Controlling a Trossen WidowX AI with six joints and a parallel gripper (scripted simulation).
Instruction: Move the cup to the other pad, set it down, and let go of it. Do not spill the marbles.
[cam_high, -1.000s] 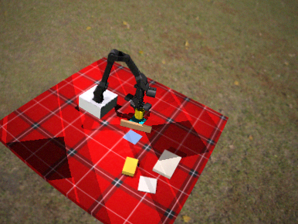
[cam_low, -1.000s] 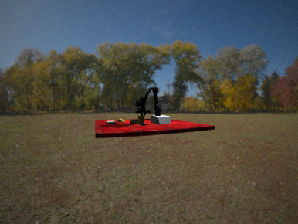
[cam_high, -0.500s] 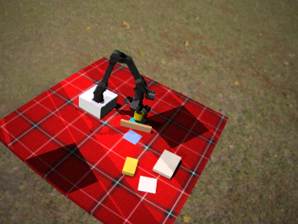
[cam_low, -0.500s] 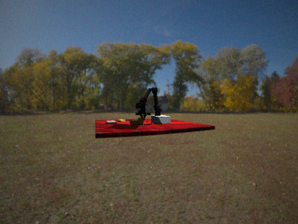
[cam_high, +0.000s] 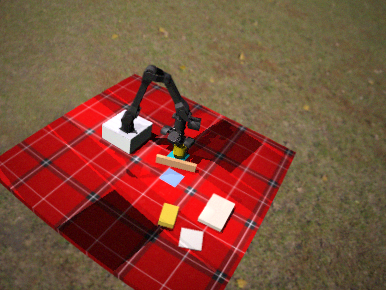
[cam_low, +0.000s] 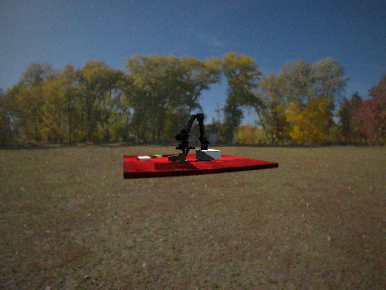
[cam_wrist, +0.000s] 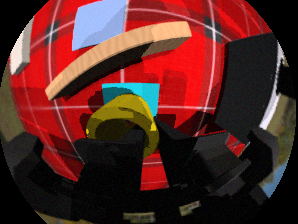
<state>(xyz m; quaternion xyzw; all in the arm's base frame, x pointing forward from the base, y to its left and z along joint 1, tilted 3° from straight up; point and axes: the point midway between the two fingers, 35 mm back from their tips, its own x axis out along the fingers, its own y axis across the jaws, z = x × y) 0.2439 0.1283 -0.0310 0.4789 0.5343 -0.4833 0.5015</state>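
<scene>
The cyan pad lies 30 mm ahead of my gripper tip and 50 mm below it. From my gripper tip the other things lie so: wooden bar (60 mm ahead, 80 mm to the right, 30 mm below); then yellow cup (20 mm ahead); then blue pad (100 mm ahead, 150 mm to the right, 50 mm below).
</scene>
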